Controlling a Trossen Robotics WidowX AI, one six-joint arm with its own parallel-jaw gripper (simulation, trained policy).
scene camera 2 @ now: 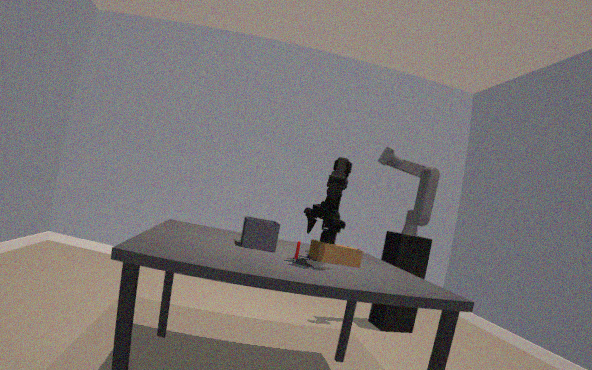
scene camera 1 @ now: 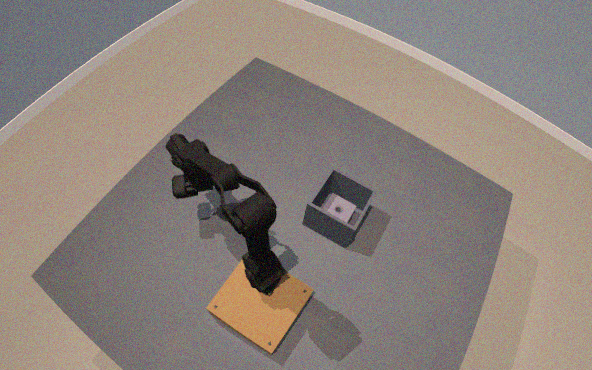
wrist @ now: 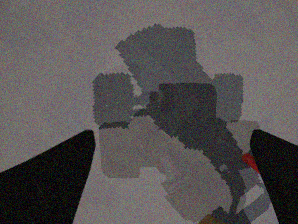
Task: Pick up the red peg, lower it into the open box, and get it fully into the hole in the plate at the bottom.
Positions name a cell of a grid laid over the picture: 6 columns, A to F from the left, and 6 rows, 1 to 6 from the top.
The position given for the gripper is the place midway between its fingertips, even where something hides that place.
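Observation:
Visible: the gripper (scene camera 2: D4), (wrist: D4).

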